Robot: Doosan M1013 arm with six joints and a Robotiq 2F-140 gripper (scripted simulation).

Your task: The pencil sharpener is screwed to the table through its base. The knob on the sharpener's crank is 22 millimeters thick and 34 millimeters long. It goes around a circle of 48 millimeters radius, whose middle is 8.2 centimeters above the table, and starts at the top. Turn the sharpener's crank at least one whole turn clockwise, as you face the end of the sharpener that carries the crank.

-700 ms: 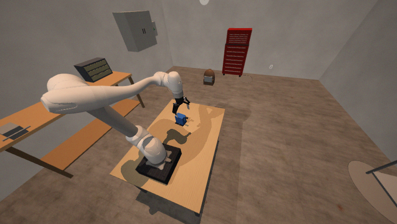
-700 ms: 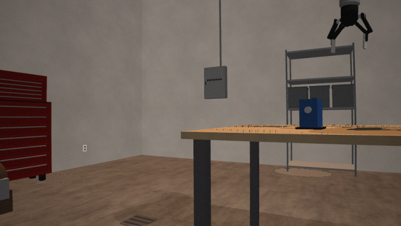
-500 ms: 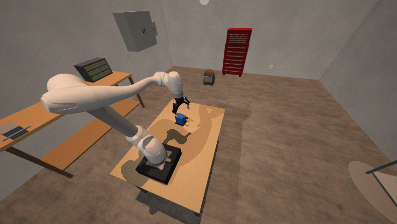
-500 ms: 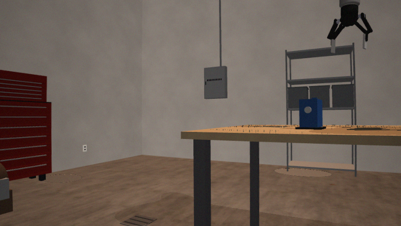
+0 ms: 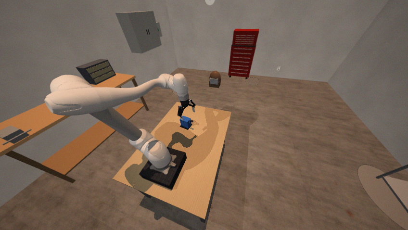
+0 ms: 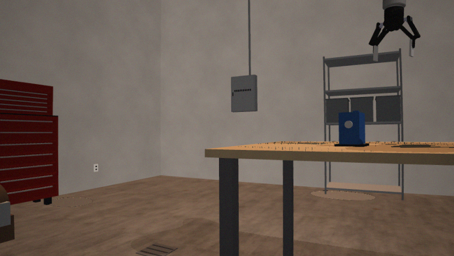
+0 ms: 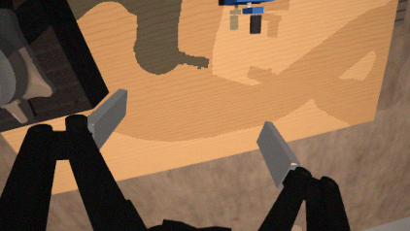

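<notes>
Right now the sharpener crank is 140 mm ahead of my hand, 60 mm to the left of it and 250 mm below it.
</notes>
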